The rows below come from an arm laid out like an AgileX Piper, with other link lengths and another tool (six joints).
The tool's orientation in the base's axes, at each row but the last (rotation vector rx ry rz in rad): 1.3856 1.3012 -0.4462; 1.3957 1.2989 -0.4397; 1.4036 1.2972 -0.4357; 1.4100 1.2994 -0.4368; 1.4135 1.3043 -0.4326; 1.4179 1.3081 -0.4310; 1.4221 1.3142 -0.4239; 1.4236 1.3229 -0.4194
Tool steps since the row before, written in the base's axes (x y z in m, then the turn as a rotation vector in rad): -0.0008 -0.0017 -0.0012 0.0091 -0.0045 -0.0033; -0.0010 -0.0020 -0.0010 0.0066 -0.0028 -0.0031; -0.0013 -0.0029 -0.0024 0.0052 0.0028 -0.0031; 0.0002 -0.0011 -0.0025 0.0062 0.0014 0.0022; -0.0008 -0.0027 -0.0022 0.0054 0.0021 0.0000; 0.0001 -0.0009 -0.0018 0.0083 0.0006 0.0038; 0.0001 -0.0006 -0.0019 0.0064 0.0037 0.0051; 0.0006 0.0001 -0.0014 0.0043 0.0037 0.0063
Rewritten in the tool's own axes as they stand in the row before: 0.0000 -0.0016 0.0015 0.0037 0.0053 0.0085; -0.0004 -0.0018 0.0016 0.0035 0.0036 0.0060; 0.0003 -0.0029 0.0027 0.0055 0.0037 0.0006; 0.0016 -0.0012 0.0018 0.0008 0.0067 0.0005; 0.0003 -0.0023 0.0027 0.0027 0.0051 0.0003; 0.0011 -0.0009 0.0014 -0.0002 0.0090 0.0015; 0.0013 -0.0009 0.0012 -0.0004 0.0087 -0.0024; 0.0014 -0.0001 0.0006 -0.0021 0.0074 -0.0036
